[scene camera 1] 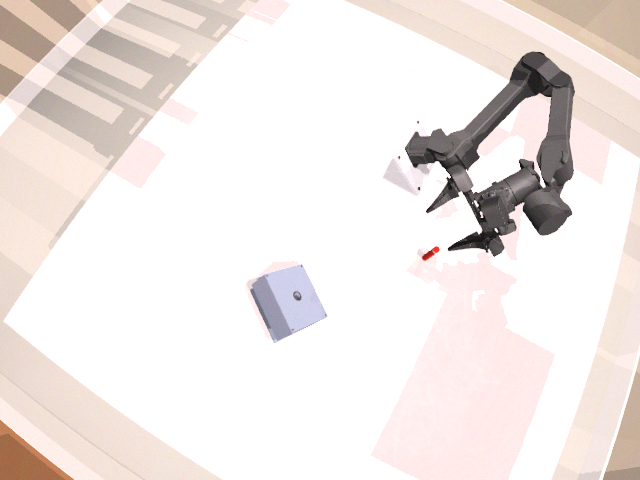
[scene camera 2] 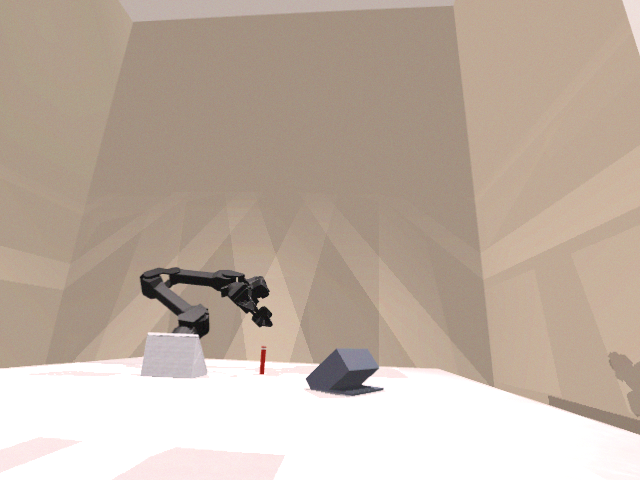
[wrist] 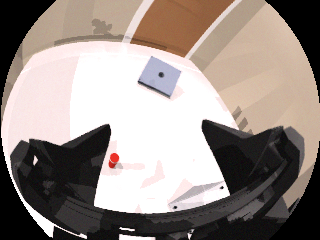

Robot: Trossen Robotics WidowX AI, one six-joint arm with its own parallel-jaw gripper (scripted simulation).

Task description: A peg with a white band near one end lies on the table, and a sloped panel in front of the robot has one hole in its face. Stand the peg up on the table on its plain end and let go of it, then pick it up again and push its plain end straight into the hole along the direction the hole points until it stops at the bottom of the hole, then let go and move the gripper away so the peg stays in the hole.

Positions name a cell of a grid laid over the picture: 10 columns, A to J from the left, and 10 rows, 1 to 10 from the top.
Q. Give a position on a grey sloped panel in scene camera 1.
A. At E7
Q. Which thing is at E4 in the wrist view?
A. A grey sloped panel.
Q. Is my gripper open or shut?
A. Open.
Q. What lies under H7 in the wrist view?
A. My gripper.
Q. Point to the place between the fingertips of my gripper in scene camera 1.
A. G5
